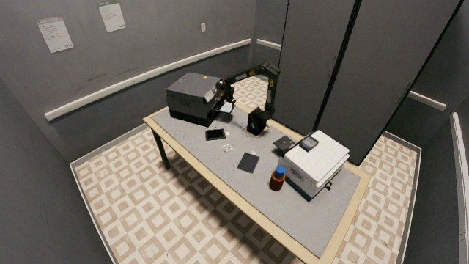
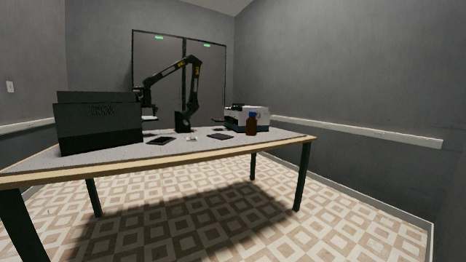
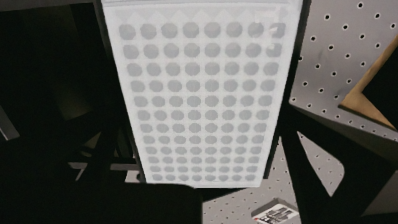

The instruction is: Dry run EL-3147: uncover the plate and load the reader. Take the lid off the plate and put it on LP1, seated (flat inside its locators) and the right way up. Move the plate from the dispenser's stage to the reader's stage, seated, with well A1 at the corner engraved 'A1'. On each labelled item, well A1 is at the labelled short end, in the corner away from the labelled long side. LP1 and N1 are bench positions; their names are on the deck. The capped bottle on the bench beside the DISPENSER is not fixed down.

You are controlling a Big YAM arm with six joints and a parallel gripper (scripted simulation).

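Right now the white multi-well plate is 10 mm below my hand. Also, from my hand: LP1 label: 150 mm ahead, 140 mm below, 130 mm to the left; then dark lid: 230 mm ahead, 120 mm below, 60 mm to the left; then dark flat pad: 450 mm to the left, 290 mm ahead, 130 mm below.
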